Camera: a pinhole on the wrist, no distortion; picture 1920 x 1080 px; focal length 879.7 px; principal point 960.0 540.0 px. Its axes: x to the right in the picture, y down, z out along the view. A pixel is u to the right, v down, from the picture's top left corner.
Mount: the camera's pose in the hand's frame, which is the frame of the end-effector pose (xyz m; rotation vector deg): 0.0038 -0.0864 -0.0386 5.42 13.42 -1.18
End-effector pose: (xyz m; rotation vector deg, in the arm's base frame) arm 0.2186 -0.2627 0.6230 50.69 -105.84 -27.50
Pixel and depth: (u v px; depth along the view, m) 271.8 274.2 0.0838
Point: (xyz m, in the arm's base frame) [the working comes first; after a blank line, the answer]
In the camera's frame: -0.0656 -0.0253 0.0838

0.2215 -0.3128 0.4948
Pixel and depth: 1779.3 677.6 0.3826
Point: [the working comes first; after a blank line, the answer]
In the camera's frame: 0.3563 0.0598 0.3826

-0.0928 -0.6537 0.7387
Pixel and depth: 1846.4 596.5 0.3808
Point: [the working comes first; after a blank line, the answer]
In the camera's frame: 0.3837 0.0245 0.3808

-0.0759 -0.6950 0.7355
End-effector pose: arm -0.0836 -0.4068 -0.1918 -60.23 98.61 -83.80
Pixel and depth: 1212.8 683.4 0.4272
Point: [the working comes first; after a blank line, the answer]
In the camera's frame: 0.1228 0.0696 0.4272

0.1243 -0.7741 -0.1900
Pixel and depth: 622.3 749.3 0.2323
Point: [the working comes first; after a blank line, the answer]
In the camera's frame: -0.0892 0.0553 0.2323

0.1215 -0.4861 -0.1781
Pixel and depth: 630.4 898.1 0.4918
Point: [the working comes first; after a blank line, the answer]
In the camera's frame: -0.1843 0.2002 0.4918

0.3621 -0.5896 -0.3478
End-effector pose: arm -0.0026 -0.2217 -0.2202 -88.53 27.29 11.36
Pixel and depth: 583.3 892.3 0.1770
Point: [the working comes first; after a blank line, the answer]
In the camera's frame: -0.0758 0.0709 0.1770

0.0134 -0.0637 -0.1865
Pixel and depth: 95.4 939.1 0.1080
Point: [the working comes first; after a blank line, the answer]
In the camera's frame: -0.1061 0.0490 0.1080

-0.0322 -0.1170 -0.1513
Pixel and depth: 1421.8 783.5 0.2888
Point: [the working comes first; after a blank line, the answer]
In the camera's frame: 0.1516 0.0799 0.2888

0.2455 -0.0510 -0.2878
